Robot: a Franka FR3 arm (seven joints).
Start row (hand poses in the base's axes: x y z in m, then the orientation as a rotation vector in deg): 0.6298 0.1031 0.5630 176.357 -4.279 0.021
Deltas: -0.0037 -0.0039 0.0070 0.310 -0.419 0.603; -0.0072 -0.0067 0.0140 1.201 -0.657 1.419; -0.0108 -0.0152 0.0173 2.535 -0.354 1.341; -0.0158 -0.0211 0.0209 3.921 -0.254 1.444; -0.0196 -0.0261 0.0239 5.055 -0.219 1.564; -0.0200 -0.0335 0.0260 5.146 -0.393 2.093; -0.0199 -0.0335 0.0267 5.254 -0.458 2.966; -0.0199 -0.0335 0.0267 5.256 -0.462 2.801; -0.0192 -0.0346 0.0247 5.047 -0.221 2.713; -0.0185 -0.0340 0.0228 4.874 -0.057 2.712; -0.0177 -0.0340 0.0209 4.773 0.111 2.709; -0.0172 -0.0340 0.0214 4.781 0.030 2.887; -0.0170 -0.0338 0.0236 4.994 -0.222 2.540; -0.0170 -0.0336 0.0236 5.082 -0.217 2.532; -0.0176 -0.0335 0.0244 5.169 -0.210 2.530
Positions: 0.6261 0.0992 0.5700 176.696 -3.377 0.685; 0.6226 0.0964 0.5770 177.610 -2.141 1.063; 0.6190 0.0879 0.5803 178.937 -2.263 0.543; 0.6140 0.0820 0.5839 -179.652 2.104 -0.341; 0.6102 0.0770 0.5869 -178.522 1.902 -0.248; 0.6098 0.0696 0.5890 -178.432 1.086 -0.540; 0.6099 0.0696 0.5897 -178.325 -0.269 -0.680; 0.6099 0.0696 0.5897 -178.323 -0.012 -0.678; 0.6106 0.0685 0.5877 -178.539 0.113 -0.307; 0.6113 0.0691 0.5858 -178.716 0.107 -0.058; 0.6121 0.0691 0.5839 -178.821 0.103 0.200; 0.6126 0.0691 0.5844 -178.811 -0.170 0.065; 0.6128 0.0693 0.5866 -178.592 0.383 -0.302; 0.6128 0.0695 0.5866 -178.504 0.394 -0.291; 0.6122 0.0696 0.5874 -178.417 0.397 -0.276
